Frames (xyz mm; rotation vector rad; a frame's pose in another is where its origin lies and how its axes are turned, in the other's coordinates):
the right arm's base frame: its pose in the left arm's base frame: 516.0 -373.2 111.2 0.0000 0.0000 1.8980
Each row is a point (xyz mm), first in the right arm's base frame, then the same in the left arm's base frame.
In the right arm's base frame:
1: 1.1 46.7 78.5
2: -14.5 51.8 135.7
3: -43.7 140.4 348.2
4: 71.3 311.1 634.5
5: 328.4 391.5 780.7
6: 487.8 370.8 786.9
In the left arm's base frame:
1: 471.4 -387.2 189.7
2: 471.6 -403.6 246.9
3: 397.1 -459.7 459.4
4: 198.5 -405.7 745.7
5: 39.7 -188.0 891.9
6: 8.1 -30.5 898.1

